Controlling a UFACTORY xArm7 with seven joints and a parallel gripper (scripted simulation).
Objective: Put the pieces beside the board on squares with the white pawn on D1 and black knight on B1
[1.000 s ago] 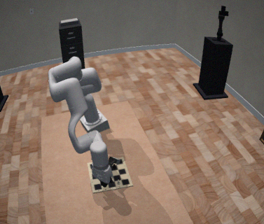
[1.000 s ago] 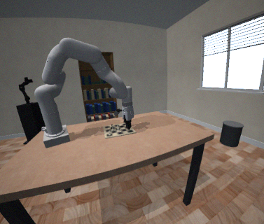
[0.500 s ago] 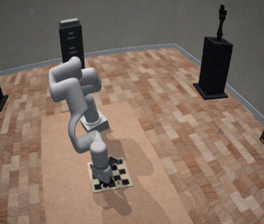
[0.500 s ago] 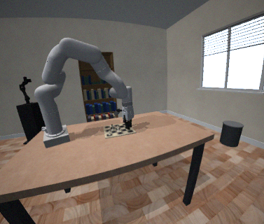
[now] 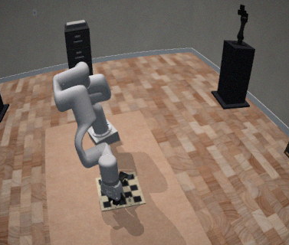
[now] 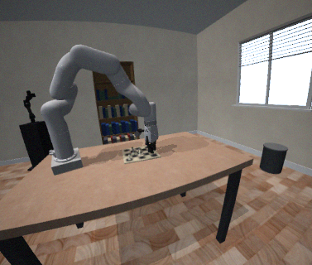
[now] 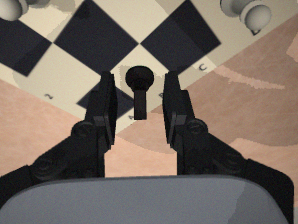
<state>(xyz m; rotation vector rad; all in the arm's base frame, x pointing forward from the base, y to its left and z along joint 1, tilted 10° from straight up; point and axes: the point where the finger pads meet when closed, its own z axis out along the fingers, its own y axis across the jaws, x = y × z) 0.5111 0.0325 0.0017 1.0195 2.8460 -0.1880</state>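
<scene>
Now: the black knight 20 mm below my hand. Round my hand: chessboard 80 mm behind, 30 mm to the left, 30 mm below.
</scene>
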